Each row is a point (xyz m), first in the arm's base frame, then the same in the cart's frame.
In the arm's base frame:
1: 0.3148 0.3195 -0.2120
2: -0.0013 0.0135 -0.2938
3: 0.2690 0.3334 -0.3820
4: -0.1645 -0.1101 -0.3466
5: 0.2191 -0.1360 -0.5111
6: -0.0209 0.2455 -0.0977
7: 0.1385 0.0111 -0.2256
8: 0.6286 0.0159 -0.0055
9: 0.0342 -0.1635 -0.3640
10: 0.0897 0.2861 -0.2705
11: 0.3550 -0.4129 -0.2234
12: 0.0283 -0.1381 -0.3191
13: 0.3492 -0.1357 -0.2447
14: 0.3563 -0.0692 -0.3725
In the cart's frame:
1: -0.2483 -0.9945 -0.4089
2: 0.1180 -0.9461 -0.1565
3: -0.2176 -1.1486 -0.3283
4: 0.2763 -0.9370 -0.0166
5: 0.2699 -1.1810 -0.3561
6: -0.1434 -0.7929 -0.1267
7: 0.0817 -0.9136 -0.3042
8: -0.0544 -0.8202 -0.8155
9: 0.2971 -0.9918 -0.2146
10: -0.1648 -0.9914 -0.1893
11: 0.4516 -0.8914 -0.6031
12: 0.2641 -0.9517 -0.2124
13: 0.1905 -0.9571 -0.5335
14: 0.1525 -1.0923 -0.5005

